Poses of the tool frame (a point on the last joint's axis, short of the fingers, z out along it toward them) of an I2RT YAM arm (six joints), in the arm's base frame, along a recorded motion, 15 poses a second.
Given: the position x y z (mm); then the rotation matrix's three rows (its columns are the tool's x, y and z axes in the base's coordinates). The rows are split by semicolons.
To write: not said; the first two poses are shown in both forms.
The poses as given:
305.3, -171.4, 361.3; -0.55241, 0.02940, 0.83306; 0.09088, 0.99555, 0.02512; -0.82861, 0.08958, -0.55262
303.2, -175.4, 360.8; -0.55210, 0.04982, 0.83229; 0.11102, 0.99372, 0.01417; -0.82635, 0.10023, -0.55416
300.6, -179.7, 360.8; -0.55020, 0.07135, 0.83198; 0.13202, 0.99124, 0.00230; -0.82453, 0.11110, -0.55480
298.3, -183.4, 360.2; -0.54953, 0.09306, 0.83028; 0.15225, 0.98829, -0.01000; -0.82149, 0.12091, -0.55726
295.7, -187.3, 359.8; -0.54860, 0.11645, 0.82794; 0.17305, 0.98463, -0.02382; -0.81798, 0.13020, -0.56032
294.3, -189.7, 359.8; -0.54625, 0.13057, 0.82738; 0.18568, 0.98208, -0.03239; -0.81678, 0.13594, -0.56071
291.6, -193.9, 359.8; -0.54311, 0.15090, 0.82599; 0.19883, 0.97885, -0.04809; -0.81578, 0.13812, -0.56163
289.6, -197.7, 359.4; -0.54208, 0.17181, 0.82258; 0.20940, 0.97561, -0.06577; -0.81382, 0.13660, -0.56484
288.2, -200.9, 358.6; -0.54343, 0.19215, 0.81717; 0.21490, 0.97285, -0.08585; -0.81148, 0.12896, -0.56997
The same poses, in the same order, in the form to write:
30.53, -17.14, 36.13, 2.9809, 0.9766, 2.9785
30.32, -17.54, 36.08, 2.9627, 0.9726, 2.9431
30.06, -17.97, 36.08, 2.9440, 0.9694, 2.9061
29.83, -18.34, 36.02, 2.9279, 0.9640, 2.8713
29.57, -18.73, 35.98, 2.9133, 0.9579, 2.8360
29.43, -18.97, 35.98, 2.9037, 0.9558, 2.8139
29.16, -19.39, 35.98, 2.9005, 0.9541, 2.7906
28.96, -19.77, 35.94, 2.9043, 0.9507, 2.7730
28.82, -20.09, 35.86, 2.9191, 0.9467, 2.7650

